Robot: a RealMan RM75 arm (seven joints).
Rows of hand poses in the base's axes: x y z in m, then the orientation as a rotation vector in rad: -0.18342, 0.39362, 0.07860, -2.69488, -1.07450, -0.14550; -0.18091, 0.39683, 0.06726, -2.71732, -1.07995, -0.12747; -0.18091, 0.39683, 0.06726, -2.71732, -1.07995, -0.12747; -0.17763, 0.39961, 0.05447, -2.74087, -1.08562, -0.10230; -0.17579, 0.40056, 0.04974, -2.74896, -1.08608, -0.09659; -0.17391, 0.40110, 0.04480, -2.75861, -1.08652, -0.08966; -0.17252, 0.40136, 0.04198, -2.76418, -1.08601, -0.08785; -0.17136, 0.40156, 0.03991, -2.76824, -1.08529, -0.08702; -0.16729, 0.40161, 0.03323, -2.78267, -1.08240, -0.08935; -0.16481, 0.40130, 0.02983, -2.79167, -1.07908, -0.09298; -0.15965, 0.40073, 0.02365, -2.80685, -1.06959, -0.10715; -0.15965, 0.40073, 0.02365, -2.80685, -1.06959, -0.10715; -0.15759, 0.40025, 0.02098, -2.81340, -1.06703, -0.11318; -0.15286, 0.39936, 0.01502, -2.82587, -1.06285, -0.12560; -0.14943, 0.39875, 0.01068, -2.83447, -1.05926, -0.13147; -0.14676, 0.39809, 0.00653, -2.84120, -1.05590, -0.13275; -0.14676, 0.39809, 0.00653, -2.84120, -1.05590, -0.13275
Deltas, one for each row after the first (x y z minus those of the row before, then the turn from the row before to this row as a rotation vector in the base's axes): 0.00251, 0.00321, -0.01134, -0.02525, 0.00412, -0.00176; 0.00000, 0.00000, 0.00000, 0.00000, 0.00000, 0.00000; 0.00328, 0.00278, -0.01279, -0.02789, 0.00809, -0.00141; 0.00184, 0.00095, -0.00473, -0.00846, 0.00113, -0.00158; 0.00188, 0.00054, -0.00494, -0.01008, 0.00142, -0.00194; 0.00139, 0.00026, -0.00282, -0.00508, -0.00044, -0.00171; 0.00116, 0.00020, -0.00207, -0.00348, -0.00057, -0.00149; 0.00407, 0.00005, -0.00668, -0.01113, -0.00529, -0.00577; 0.00248, -0.00031, -0.00340, -0.00597, -0.00440, -0.00461; 0.00516, -0.00057, -0.00618, -0.00713, -0.01182, -0.01050; 0.00000, 0.00000, 0.00000, 0.00000, 0.00000, 0.00000; 0.00206, -0.00048, -0.00267, -0.00366, -0.00530, -0.00358; 0.00473, -0.00089, -0.00596, -0.00707, -0.01078, -0.00641; 0.00343, -0.00061, -0.00434, -0.00520, -0.00561, -0.00471; 0.00267, -0.00066, -0.00415, -0.00453, -0.00222, -0.00388; 0.00000, 0.00000, 0.00000, 0.00000, 0.00000, 0.00000
